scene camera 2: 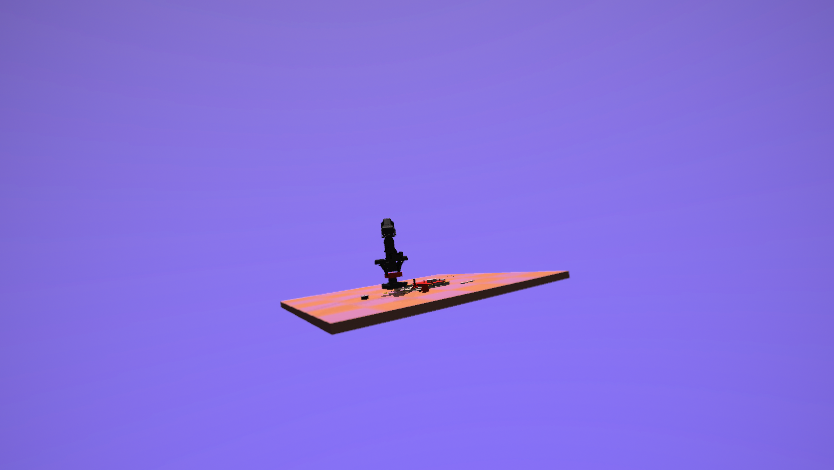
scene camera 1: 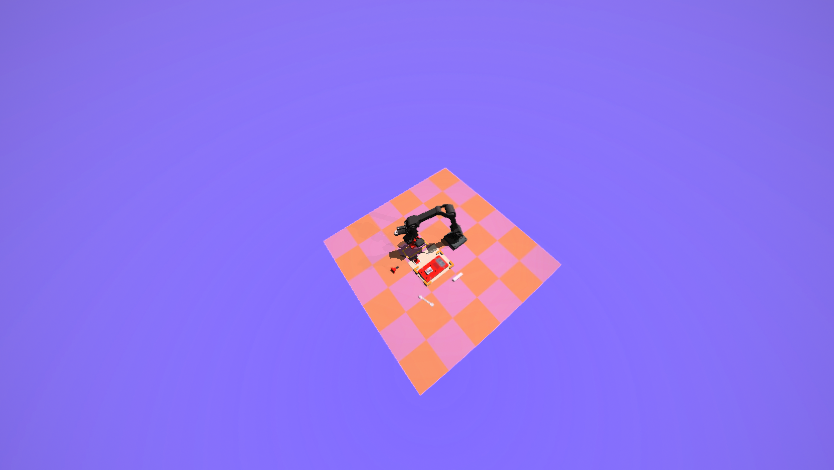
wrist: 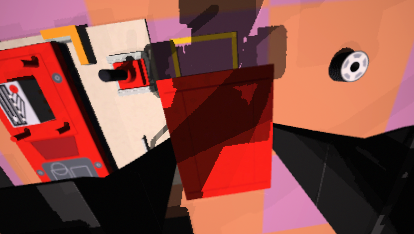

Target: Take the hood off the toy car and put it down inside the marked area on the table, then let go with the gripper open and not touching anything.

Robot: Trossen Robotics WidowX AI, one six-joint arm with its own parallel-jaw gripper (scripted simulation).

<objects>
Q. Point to a wheel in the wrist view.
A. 350, 66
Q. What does the gripper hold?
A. A hood.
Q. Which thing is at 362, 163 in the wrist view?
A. The gripper.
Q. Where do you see a hood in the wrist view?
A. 220, 123
</objects>
